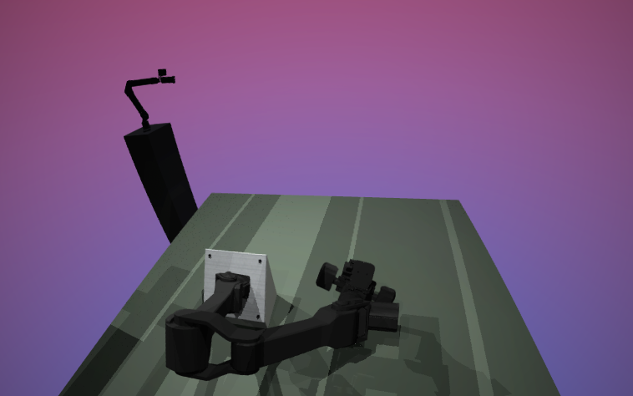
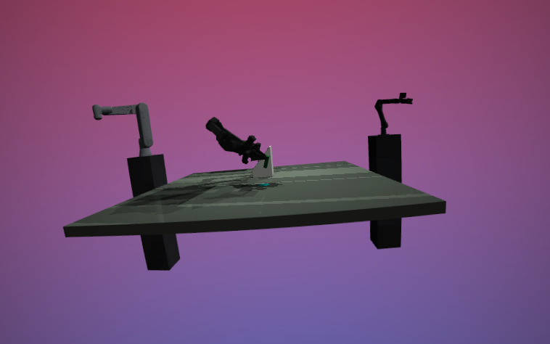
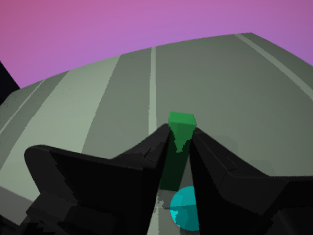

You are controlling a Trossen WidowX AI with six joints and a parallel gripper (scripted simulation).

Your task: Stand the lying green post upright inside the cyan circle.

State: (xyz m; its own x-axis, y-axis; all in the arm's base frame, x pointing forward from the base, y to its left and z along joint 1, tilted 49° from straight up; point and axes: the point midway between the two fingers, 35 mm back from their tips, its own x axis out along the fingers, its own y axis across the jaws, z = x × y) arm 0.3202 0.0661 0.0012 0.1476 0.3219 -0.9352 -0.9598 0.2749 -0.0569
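Right now the cyan circle is 140 mm below my gripper tip, 30 mm to the right of it and 10 mm ahead of it. Also, from my gripper tip: green post: 20 mm below, 10 mm to the right, 10 mm behind.
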